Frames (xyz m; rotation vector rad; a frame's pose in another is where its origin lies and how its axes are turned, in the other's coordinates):
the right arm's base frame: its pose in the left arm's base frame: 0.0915 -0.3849 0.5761 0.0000 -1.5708 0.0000
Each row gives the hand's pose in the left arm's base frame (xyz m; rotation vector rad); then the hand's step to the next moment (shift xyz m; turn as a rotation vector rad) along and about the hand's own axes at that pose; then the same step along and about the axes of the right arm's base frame.
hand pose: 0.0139 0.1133 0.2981 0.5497 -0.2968 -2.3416
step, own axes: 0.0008 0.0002 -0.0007 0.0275 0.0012 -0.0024
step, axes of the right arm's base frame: -0.0008 -0.0007 0.0001 -0.0100 -0.0198 0.0164
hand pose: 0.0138 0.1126 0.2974 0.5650 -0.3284 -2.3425
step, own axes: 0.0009 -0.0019 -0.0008 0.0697 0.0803 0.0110
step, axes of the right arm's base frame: -0.0017 0.0007 0.0013 0.0188 -0.1051 0.0056
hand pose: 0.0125 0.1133 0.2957 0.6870 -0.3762 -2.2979
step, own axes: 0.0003 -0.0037 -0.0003 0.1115 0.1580 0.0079
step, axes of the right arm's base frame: -0.0020 0.0024 0.0020 0.0353 -0.1899 -0.0126
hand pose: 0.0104 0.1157 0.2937 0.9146 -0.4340 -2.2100
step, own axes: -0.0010 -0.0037 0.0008 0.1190 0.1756 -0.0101
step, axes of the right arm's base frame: -0.0009 0.0033 0.0018 0.0285 -0.2083 -0.0301
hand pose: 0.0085 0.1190 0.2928 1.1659 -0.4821 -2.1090
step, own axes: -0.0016 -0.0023 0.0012 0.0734 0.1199 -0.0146
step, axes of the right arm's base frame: 0.0002 0.0028 0.0013 0.0201 -0.1367 -0.0300
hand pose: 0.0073 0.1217 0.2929 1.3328 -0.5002 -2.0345
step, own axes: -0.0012 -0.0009 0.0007 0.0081 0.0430 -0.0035
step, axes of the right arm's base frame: 0.0005 0.0015 0.0006 0.0200 -0.0364 -0.0142
